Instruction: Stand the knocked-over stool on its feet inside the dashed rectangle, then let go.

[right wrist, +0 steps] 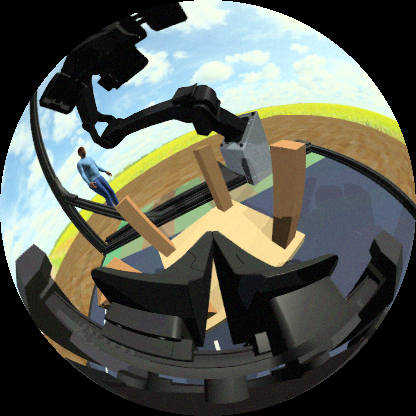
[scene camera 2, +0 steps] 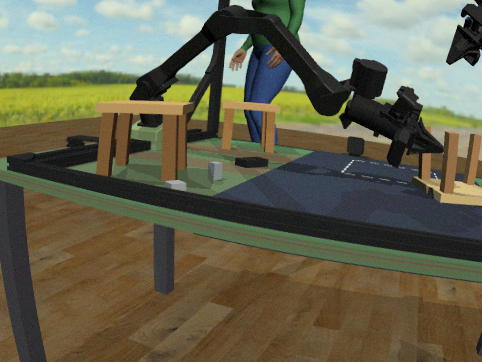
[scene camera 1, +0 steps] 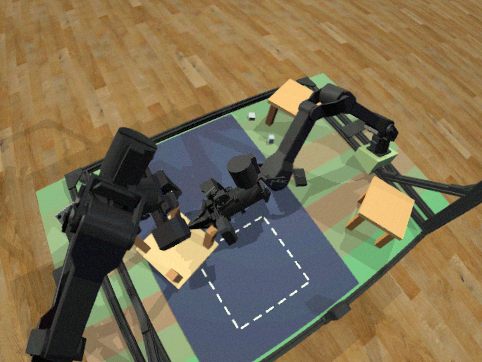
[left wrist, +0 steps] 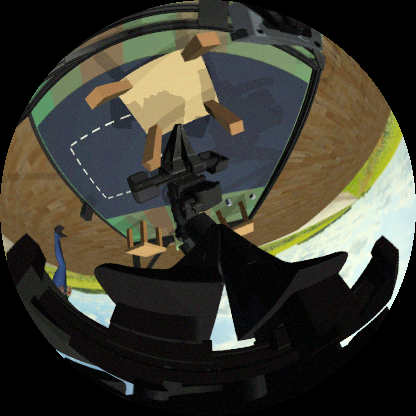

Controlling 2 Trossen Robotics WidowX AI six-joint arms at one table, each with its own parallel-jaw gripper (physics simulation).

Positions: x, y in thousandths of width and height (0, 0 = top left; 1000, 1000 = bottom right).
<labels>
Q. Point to a stool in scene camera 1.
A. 370, 731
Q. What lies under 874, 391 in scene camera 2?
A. My right gripper.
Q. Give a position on a stool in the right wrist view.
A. At 662, 578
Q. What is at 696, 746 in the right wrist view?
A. My right gripper.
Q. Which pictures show the stool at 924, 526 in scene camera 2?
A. The right wrist view, scene camera 2, scene camera 1 and the left wrist view: all of them.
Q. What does my right gripper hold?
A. Nothing.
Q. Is my left gripper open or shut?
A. Shut.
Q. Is my right gripper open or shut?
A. Shut.
</labels>
